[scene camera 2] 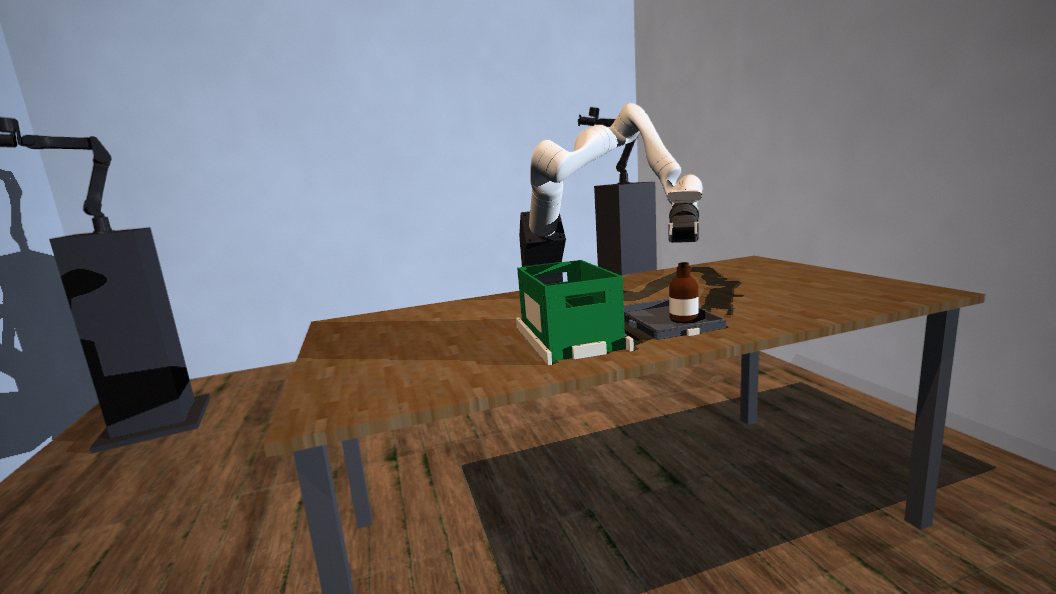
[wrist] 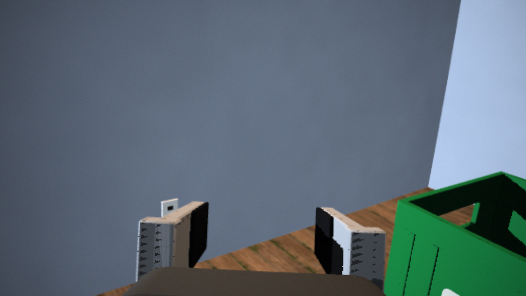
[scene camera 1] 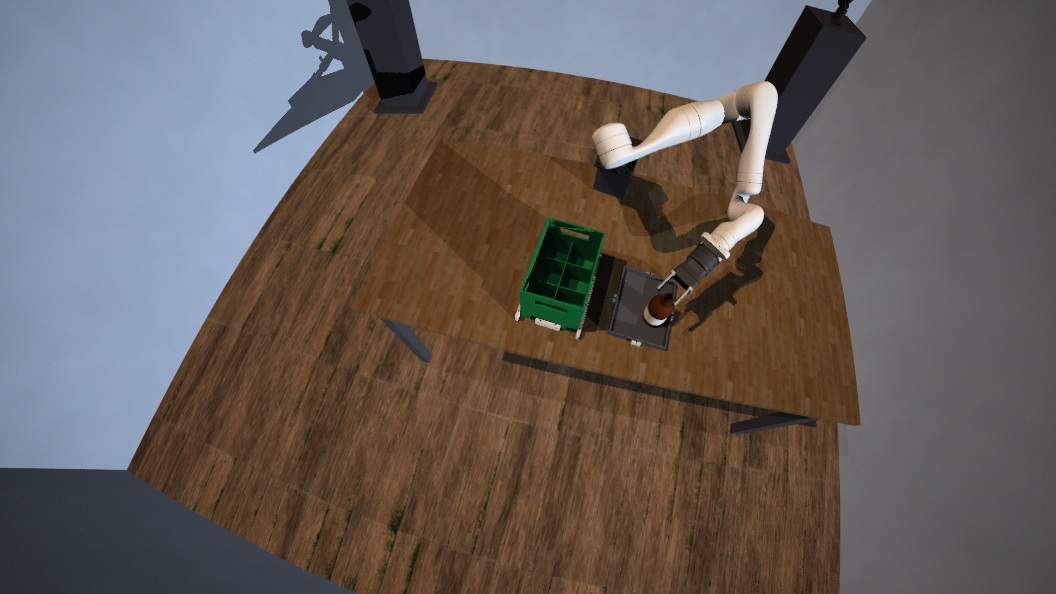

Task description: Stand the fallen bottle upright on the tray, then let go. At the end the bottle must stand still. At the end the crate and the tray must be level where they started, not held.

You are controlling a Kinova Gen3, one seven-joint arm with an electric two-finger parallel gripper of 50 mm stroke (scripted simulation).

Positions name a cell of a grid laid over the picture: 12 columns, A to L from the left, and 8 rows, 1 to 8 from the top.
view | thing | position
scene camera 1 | my gripper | H5
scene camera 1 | brown bottle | H5
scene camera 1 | green crate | G4
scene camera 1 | grey tray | H4
